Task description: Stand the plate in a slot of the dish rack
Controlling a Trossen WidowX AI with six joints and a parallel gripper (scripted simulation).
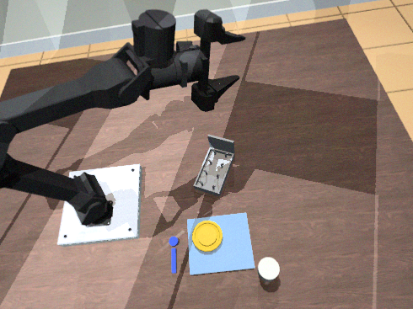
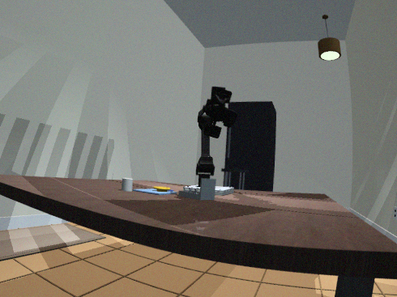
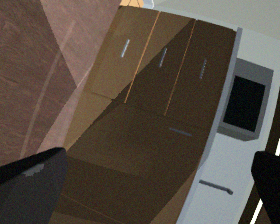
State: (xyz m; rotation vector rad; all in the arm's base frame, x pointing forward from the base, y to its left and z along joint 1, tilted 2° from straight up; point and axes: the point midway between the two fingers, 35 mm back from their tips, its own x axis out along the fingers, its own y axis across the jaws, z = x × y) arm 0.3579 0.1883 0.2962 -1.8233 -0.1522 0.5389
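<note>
My gripper tip is 12 cm past the yellow plate, 28 cm to the left of it and 29 cm above it. From my gripper tip the other things lie so: light blue mat 10 cm behind, 29 cm to the right, 30 cm below; then grey dish rack 9 cm behind, 10 cm to the right, 28 cm below; then white cup 1 cm ahead, 37 cm to the right, 28 cm below.
</note>
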